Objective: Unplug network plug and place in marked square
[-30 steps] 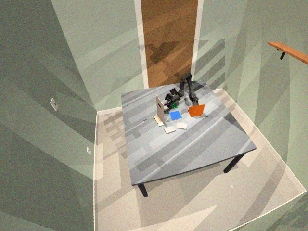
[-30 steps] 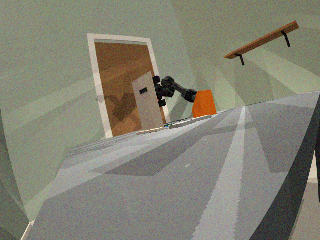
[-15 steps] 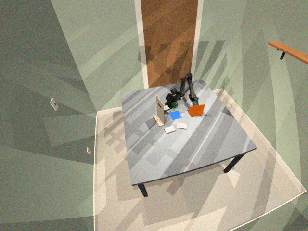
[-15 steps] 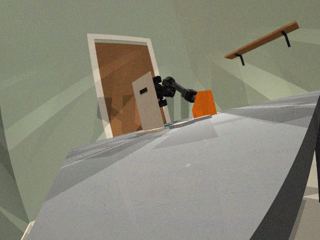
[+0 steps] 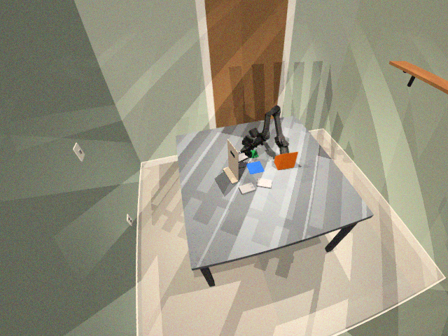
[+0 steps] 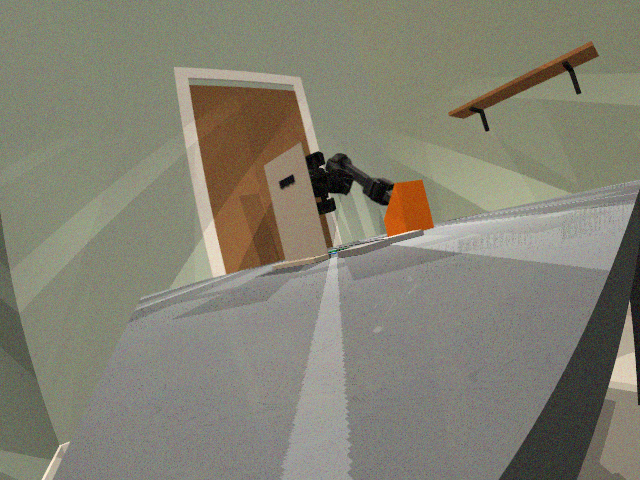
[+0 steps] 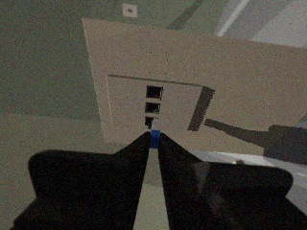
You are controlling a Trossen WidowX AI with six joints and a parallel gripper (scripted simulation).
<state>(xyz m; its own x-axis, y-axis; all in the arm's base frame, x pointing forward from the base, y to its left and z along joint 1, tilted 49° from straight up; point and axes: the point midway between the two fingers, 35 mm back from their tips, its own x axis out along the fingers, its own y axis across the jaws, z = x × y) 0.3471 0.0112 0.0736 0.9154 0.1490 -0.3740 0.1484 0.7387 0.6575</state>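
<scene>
The blue marked square is 13 cm behind my gripper tip, 1 cm to the right of it and 22 cm below it. From my gripper tip the other things lie so: green tile 18 cm behind, 16 cm to the right, 22 cm below; then beige panel 7 cm ahead, 8 cm below.
</scene>
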